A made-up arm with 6 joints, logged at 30 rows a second.
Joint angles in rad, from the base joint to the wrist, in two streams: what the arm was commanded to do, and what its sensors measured. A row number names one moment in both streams.
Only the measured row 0 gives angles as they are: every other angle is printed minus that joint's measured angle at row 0.
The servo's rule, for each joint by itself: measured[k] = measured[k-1] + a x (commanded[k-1-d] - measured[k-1]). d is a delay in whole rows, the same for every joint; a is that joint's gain. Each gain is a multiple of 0.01, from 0.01 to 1. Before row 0 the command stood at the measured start. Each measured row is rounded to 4 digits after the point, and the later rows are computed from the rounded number. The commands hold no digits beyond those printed.
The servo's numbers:
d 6
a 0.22 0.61 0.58 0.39 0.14 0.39
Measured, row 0:
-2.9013, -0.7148, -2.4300, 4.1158, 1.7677, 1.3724
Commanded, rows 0 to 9:
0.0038, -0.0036, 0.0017, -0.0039, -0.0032, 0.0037
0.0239, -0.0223, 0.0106, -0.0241, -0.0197, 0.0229
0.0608, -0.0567, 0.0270, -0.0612, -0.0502, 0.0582
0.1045, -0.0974, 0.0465, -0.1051, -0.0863, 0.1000
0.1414, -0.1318, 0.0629, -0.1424, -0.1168, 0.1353
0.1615, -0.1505, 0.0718, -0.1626, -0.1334, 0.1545
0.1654, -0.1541, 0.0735, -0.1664, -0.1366, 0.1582
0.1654, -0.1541, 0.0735, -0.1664, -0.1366, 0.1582
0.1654, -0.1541, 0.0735, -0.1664, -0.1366, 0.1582
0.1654, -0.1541, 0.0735, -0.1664, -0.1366, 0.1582
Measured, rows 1 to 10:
0.0000, 0.0000, 0.0000, 0.0000, 0.0000, 0.0000
0.0000, 0.0000, 0.0000, 0.0000, 0.0000, 0.0000
0.0000, 0.0000, 0.0000, 0.0000, 0.0000, 0.0000
0.0000, 0.0000, 0.0000, 0.0000, 0.0000, 0.0000
0.0000, 0.0000, 0.0000, 0.0000, 0.0000, 0.0000
0.0000, 0.0000, 0.0000, 0.0000, 0.0000, 0.0000
0.0008, -0.0022, 0.0010, -0.0015, -0.0004, 0.0014
0.0059, -0.0145, 0.0066, -0.0103, -0.0031, 0.0098
0.0180, -0.0402, 0.0184, -0.0302, -0.0097, 0.0287
0.0370, -0.0751, 0.0347, -0.0594, -0.0204, 0.0565

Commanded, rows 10 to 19:
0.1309, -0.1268, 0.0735, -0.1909, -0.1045, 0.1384
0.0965, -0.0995, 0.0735, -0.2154, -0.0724, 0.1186
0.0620, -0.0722, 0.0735, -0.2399, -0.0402, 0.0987
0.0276, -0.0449, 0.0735, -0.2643, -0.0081, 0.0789
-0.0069, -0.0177, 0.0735, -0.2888, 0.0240, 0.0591
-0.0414, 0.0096, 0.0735, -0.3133, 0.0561, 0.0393
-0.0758, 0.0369, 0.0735, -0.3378, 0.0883, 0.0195
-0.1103, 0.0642, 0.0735, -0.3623, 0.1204, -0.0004
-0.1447, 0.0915, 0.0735, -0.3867, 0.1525, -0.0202
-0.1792, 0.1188, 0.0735, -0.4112, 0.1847, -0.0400
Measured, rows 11 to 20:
0.0600, -0.1097, 0.0511, -0.0918, -0.0339, 0.0872
0.0823, -0.1346, 0.0631, -0.1194, -0.0478, 0.1134
0.1006, -0.1465, 0.0691, -0.1377, -0.0602, 0.1309
0.1149, -0.1511, 0.0717, -0.1489, -0.0709, 0.1415
0.1260, -0.1529, 0.0727, -0.1557, -0.0801, 0.1480
0.1347, -0.1536, 0.0732, -0.1599, -0.0880, 0.1520
0.1339, -0.1373, 0.0734, -0.1720, -0.0903, 0.1467
0.1257, -0.1142, 0.0735, -0.1889, -0.0878, 0.1357
0.1117, -0.0886, 0.0735, -0.2088, -0.0811, 0.1213
0.0932, -0.0619, 0.0735, -0.2304, -0.0709, 0.1048

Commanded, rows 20 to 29:
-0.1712, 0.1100, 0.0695, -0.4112, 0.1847, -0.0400
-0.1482, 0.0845, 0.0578, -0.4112, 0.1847, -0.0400
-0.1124, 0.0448, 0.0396, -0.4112, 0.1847, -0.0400
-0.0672, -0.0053, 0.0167, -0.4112, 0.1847, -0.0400
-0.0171, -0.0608, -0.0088, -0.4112, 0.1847, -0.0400
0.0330, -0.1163, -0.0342, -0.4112, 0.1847, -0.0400
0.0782, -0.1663, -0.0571, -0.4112, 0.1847, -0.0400
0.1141, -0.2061, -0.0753, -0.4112, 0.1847, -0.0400
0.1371, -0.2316, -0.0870, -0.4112, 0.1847, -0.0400
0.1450, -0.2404, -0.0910, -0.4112, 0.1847, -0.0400
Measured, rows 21 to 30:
0.0712, -0.0349, 0.0735, -0.2532, -0.0576, 0.0870
0.0464, -0.0078, 0.0735, -0.2766, -0.0417, 0.0684
0.0195, 0.0195, 0.0735, -0.3005, -0.0235, 0.0493
-0.0091, 0.0468, 0.0735, -0.3246, -0.0034, 0.0299
-0.0389, 0.0741, 0.0735, -0.3488, 0.0184, 0.0104
-0.0698, 0.1014, 0.0735, -0.3731, 0.0417, -0.0093
-0.0921, 0.1066, 0.0712, -0.3880, 0.0617, -0.0213
-0.1044, 0.0931, 0.0634, -0.3970, 0.0789, -0.0286
-0.1062, 0.0636, 0.0496, -0.4025, 0.0937, -0.0330
-0.0976, 0.0216, 0.0305, -0.4059, 0.1064, -0.0357

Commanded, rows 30 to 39:
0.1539, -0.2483, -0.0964, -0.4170, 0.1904, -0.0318
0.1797, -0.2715, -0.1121, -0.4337, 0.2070, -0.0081
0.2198, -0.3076, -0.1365, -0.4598, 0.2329, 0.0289
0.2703, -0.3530, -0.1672, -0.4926, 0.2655, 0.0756
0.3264, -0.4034, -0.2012, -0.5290, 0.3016, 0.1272
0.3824, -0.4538, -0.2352, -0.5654, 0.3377, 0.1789
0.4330, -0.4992, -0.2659, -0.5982, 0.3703, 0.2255
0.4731, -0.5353, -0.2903, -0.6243, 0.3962, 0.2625
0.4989, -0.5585, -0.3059, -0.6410, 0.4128, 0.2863
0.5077, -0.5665, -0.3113, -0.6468, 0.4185, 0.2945
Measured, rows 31 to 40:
-0.0799, -0.0287, 0.0077, -0.4080, 0.1174, -0.0374
-0.0551, -0.0821, -0.0166, -0.4092, 0.1268, -0.0384
-0.0258, -0.1335, -0.0401, -0.4100, 0.1349, -0.0390
0.0050, -0.1778, -0.0605, -0.4105, 0.1419, -0.0394
0.0341, -0.2106, -0.0759, -0.4108, 0.1479, -0.0396
0.0585, -0.2288, -0.0847, -0.4110, 0.1531, -0.0398
0.0795, -0.2407, -0.0915, -0.4133, 0.1583, -0.0367
0.1015, -0.2595, -0.1034, -0.4213, 0.1651, -0.0255
0.1275, -0.2888, -0.1226, -0.4363, 0.1746, -0.0043
0.1589, -0.3280, -0.1485, -0.4583, 0.1873, 0.0269

